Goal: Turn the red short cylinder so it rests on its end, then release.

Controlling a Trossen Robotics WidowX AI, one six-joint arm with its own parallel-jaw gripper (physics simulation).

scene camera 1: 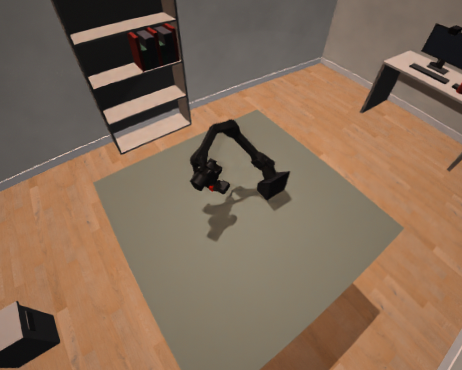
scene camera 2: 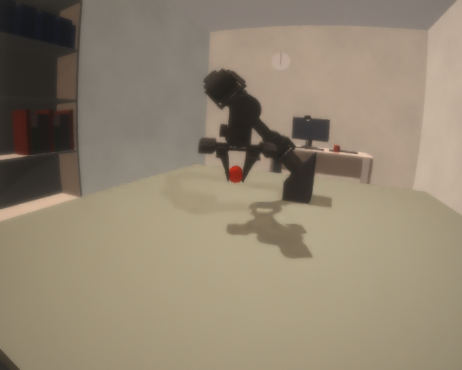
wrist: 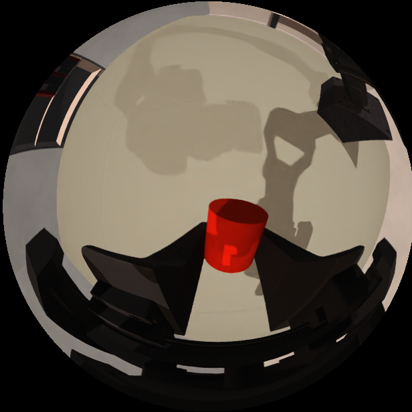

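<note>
The red short cylinder [scene camera 1: 211, 188] [scene camera 2: 235, 174] [wrist: 232, 247] is held above the green-grey mat [scene camera 1: 240, 290] [scene camera 2: 200, 300] [wrist: 85, 175]. My gripper [scene camera 1: 213, 187] [scene camera 2: 236, 178] [wrist: 229, 228] is shut on it, one finger on each side. In the scene camera 2 view the gripper points down and the cylinder shows a round outline, so its long axis lies roughly level, with an end towards that camera. In the wrist view one flat end and the curved side show. In the scene camera 1 view most of the cylinder is hidden by the gripper.
The arm's base [scene camera 1: 272, 186] [scene camera 2: 298, 186] [wrist: 355, 117] stands on the mat. Shadows of the arm lie across the mat. A bookshelf [scene camera 1: 179, 80] [scene camera 2: 68, 82] stands beyond the mat's edge. A desk [scene camera 1: 404, 60] [scene camera 2: 362, 154] with a monitor stands farther off. A black cabinet [scene camera 1: 42, 332] stands on the floor.
</note>
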